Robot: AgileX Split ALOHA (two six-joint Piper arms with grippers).
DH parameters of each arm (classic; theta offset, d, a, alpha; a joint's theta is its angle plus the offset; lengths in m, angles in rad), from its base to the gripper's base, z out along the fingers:
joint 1: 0 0.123 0 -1.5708
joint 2: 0.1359 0 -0.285 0
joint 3: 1.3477 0 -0.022 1.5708
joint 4: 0 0.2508 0 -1.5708
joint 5: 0 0 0.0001 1.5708
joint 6: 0 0.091 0 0
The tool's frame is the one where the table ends.
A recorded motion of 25 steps. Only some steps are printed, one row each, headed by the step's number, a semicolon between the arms.
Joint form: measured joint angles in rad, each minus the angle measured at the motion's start. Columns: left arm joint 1, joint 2, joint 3, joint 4, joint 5, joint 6; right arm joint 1, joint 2, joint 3, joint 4, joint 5, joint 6.
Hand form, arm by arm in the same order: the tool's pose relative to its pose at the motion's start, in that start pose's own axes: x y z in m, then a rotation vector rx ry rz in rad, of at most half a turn. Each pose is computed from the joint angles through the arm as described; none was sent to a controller.
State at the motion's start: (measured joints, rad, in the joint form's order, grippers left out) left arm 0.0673 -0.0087 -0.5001 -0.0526 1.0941 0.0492; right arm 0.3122 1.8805 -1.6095 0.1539 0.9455 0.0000
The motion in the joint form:
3: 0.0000 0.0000 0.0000 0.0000 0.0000 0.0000; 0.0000 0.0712 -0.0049 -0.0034 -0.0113 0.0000
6: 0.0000 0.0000 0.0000 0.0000 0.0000 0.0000; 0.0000 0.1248 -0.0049 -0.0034 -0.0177 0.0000
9: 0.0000 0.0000 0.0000 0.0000 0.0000 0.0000; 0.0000 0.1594 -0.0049 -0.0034 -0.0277 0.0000
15: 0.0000 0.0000 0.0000 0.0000 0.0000 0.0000; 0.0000 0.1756 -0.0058 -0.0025 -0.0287 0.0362
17: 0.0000 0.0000 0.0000 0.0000 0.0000 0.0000; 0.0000 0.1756 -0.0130 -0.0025 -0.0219 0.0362
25: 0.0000 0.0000 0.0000 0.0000 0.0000 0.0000; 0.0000 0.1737 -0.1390 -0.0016 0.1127 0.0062
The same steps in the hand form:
3: 0.0000 0.0000 0.0000 0.0000 0.0000 0.0000; 0.0016 -0.0042 0.0299 0.0087 0.0542 0.0061
6: 0.0000 0.0000 0.0000 0.0000 0.0000 0.0000; 0.0052 -0.0075 0.0530 0.0135 0.1008 0.0126
9: 0.0000 0.0000 0.0000 0.0000 0.0000 0.0000; 0.0076 -0.0097 0.0678 0.0167 0.1250 0.0168
15: 0.0000 0.0000 0.0000 0.0000 0.0000 0.0000; 0.0091 -0.0106 0.0746 0.0199 0.1388 0.0554
17: 0.0000 0.0000 0.0000 0.0000 0.0000 0.0000; 0.0079 -0.0103 0.0732 0.0192 0.1385 0.0545
25: 0.0000 0.0000 0.0000 0.0000 0.0000 0.0000; -0.0100 -0.0043 0.0471 0.0047 0.1470 0.0098

